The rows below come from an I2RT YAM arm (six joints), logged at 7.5 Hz.
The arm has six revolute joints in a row. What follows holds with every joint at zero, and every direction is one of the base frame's. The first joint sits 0.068 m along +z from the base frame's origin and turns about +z. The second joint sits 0.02 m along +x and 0.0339 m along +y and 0.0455 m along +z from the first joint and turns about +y. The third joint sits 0.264 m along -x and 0.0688 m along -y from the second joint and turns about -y. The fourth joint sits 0.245 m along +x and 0.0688 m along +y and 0.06 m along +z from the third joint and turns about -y. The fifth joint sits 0.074 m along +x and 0.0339 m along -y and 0.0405 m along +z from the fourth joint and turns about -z. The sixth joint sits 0.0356 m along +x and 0.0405 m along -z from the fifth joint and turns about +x. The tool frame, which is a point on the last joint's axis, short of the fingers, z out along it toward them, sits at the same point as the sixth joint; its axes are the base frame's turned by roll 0, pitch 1.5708 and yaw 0 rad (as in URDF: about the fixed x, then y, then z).
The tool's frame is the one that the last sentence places.
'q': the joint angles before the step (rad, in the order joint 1, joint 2, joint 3, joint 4, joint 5, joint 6). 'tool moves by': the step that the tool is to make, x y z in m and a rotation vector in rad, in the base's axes. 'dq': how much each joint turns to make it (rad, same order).
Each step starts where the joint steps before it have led.
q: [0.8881 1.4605 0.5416 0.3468 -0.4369 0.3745]
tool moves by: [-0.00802 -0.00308 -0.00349 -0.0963 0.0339 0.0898]
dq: [0.0108 -0.0170 0.0228 -0.1729 -0.0432 -0.0829]
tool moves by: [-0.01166 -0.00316 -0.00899 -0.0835 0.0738 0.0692]
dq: [0.0230 0.0015 0.0017 -0.1262 -0.0382 -0.0308]
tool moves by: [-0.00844 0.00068 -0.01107 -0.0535 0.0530 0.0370]
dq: [0.0260 0.0291 -0.0062 -0.0401 -0.0154 -0.0016]
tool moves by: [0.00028 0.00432 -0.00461 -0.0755 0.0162 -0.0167]
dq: [0.0139 0.0368 0.0337 -0.0641 0.0426 0.0078]
